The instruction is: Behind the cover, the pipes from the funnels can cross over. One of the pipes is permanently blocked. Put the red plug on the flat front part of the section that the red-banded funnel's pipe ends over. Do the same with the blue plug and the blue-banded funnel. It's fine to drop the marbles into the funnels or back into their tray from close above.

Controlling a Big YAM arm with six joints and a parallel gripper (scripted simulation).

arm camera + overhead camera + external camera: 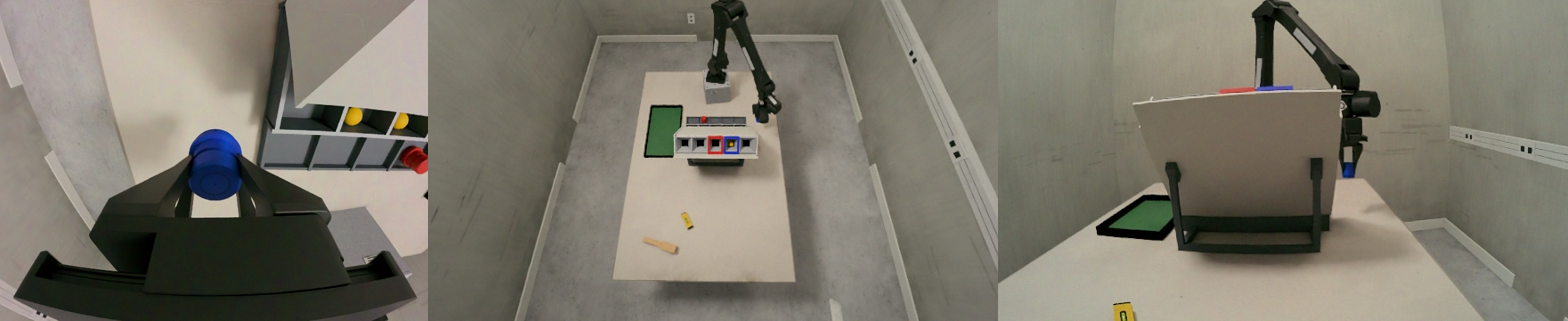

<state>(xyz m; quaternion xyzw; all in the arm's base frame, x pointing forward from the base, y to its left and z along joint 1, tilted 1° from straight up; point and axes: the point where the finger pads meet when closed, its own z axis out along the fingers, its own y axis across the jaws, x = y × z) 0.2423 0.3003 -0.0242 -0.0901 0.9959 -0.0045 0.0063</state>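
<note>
Right now my hand is right at the blue plug. The rest, counted from my hand: blue band (310 mm ahead, 130 mm to the right, 190 mm above); then red plug (340 mm to the right, 110 mm below); then cover (170 mm ahead, 230 mm to the right, 80 mm above).
</note>
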